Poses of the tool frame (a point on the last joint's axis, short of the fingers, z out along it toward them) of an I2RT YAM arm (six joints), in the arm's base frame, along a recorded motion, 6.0 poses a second.
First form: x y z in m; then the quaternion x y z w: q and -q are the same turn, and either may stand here.
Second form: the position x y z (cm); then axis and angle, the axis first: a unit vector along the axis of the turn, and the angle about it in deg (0 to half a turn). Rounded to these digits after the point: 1 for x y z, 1 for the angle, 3 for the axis.
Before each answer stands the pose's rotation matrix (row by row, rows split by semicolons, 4 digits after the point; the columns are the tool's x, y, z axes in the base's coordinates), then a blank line. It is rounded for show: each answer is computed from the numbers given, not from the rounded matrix.
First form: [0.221 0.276 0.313 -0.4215 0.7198 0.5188 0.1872]
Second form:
-0.5746 -0.8011 -0.1679; -0.4126 0.1063 0.9047; -0.7069 0.5891 -0.3916

[22.1 27.6 31.3 -0.429 0.733 0.528 158.4]
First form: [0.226 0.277 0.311 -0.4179 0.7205 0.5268 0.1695]
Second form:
-0.5933 -0.7808 -0.1960; -0.4236 0.0957 0.9008; -0.6845 0.6174 -0.3875

[22.6 27.7 31.1 -0.424 0.731 0.535 160.5]
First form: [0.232 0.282 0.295 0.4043 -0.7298 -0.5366 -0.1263]
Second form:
-0.6412 -0.7257 -0.2496; -0.4546 0.0972 0.8854; -0.6183 0.6811 -0.3922

[23.2 28.2 29.5 -0.408 0.736 0.541 165.5]
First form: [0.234 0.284 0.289 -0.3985 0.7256 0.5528 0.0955]
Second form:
-0.6642 -0.6839 -0.3020; -0.4727 0.0712 0.8783; -0.5792 0.7261 -0.3706

[23.4 28.4 28.9 -0.400 0.729 0.555 169.0]
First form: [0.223 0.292 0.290 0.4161 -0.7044 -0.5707 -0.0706]
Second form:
-0.6438 -0.6668 -0.3755; -0.5056 0.0023 0.8628; -0.5744 0.7452 -0.3386

[22.3 29.2 29.0 -0.417 0.706 0.572 171.9]
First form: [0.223 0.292 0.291 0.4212 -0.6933 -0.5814 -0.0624]
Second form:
-0.6374 -0.6566 -0.4032; -0.5115 -0.0309 0.8587; -0.5763 0.7536 -0.3162

[22.3 29.2 29.1 -0.422 0.695 0.583 172.8]
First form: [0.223 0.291 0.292 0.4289 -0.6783 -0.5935 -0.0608]
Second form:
-0.6247 -0.6540 -0.4266; -0.5097 -0.0724 0.8573; -0.5916 0.7530 -0.2881

[22.3 29.1 29.2 -0.430 0.680 0.595 173.0]
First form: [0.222 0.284 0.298 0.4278 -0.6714 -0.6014 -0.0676]
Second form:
-0.6249 -0.6557 -0.4238; -0.4931 -0.0893 0.8654; -0.6053 0.7497 -0.2675

[22.2 28.4 29.8 -0.429 0.673 0.603 172.2]
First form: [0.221 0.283 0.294 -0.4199 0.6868 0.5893 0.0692]
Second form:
-0.6378 -0.6583 -0.3998; -0.4952 -0.0471 0.8675; -0.5899 0.7513 -0.2959

[22.1 28.3 29.4 -0.421 0.688 0.591 172.1]
